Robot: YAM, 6 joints.
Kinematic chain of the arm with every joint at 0, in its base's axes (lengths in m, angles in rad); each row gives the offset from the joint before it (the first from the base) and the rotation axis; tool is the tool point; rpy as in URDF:
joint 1: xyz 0 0 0.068 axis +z
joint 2: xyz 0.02 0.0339 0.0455 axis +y
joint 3: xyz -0.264 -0.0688 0 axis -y
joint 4: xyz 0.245 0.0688 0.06 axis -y
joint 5: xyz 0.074 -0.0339 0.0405 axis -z
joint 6: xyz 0.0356 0 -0.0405 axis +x
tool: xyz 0 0 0 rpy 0 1.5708 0
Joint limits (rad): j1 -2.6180..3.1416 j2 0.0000..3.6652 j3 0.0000..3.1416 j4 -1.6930..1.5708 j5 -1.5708..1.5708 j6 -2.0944..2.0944
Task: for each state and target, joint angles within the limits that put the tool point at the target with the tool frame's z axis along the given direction. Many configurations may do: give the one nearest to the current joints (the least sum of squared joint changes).
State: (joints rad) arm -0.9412 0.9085 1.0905 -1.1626 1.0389 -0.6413
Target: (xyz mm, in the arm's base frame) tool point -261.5 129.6 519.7 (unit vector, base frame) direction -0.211 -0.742 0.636
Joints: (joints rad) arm -0.5509 0.2963 1.9861 -0.4358 0.8373 -0.6413
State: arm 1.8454 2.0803 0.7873 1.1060 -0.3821 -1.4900
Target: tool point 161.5 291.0 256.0 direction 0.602 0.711 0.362
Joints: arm 1.0856 1.6373 0.7040 1.3120 0.2024 -1.4900
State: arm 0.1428 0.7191 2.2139 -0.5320 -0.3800 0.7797
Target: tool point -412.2 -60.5 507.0 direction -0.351 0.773 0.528
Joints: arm 0.2168 0.4623 2.5299 -0.1742 -0.9802 0.7797
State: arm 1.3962 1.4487 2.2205 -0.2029 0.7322 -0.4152
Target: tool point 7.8 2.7 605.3 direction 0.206 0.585 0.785
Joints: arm 1.5967 0.7426 1.6113 0.0662 0.2228 -0.4152
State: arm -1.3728 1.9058 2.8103 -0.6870 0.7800 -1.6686
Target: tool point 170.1 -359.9 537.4 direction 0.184 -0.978 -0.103
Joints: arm -1.1047 2.0099 2.6631 -0.7604 0.2786 -1.6686
